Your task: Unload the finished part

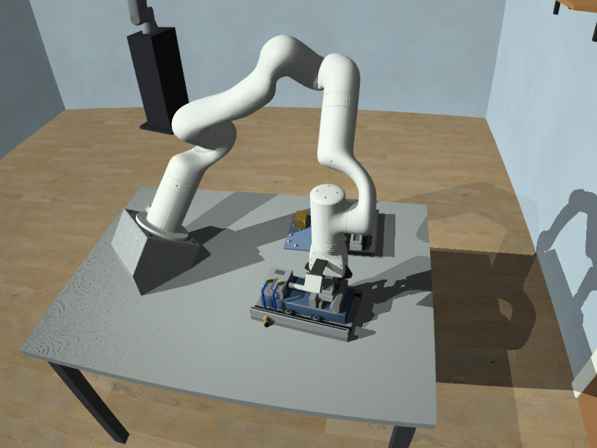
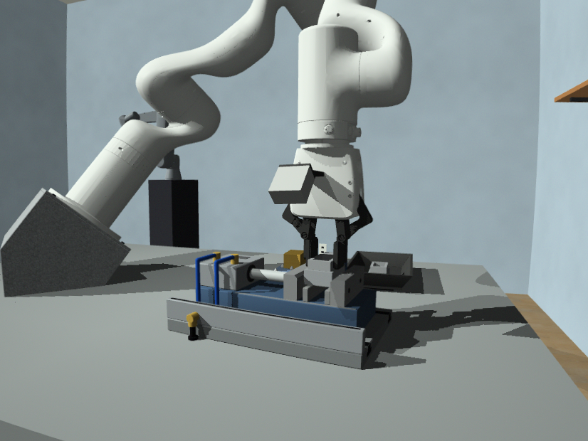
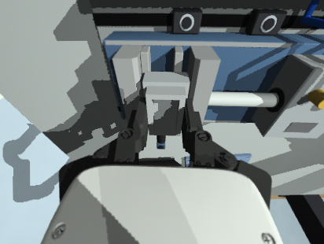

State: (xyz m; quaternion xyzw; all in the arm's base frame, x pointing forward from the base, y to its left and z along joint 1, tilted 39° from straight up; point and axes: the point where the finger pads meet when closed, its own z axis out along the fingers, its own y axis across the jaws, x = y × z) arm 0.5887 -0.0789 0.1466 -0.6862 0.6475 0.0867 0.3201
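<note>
Right now the screw rod is 80 mm behind my hand, 10 mm to the right of it and 40 mm below it. Round my hand: vise 60 mm behind, 10 mm to the right, 80 mm below; then grey block 180 mm behind, 360 mm to the left, 100 mm below; then yellow block 260 mm behind, 330 mm to the left, 100 mm below.
</note>
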